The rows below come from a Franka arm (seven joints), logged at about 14 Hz.
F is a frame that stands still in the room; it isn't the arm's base.
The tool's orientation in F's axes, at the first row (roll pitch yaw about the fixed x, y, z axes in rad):
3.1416, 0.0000, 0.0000
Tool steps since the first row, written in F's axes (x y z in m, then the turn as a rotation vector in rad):
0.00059, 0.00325, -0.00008, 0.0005, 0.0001, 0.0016
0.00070, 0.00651, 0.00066, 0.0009, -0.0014, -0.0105
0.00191, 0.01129, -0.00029, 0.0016, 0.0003, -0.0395
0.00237, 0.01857, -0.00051, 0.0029, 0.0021, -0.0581
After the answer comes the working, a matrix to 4 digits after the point.
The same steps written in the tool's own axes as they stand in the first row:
0.00059, -0.00325, 0.00008, 0.0005, -0.0001, -0.0016
0.00070, -0.00651, -0.00066, 0.0009, 0.0014, 0.0105
0.00191, -0.01129, 0.00029, 0.0016, -0.0003, 0.0395
0.00237, -0.01857, 0.00051, 0.0029, -0.0021, 0.0581

The tool's axes in the first row as the columns of a matrix, in F's axes (rounded; the answer above uses it unrounded):
1.0000, 0.0000, 0.0000
0.0000, -1.0000, 0.0000
0.0000, 0.0000, -1.0000

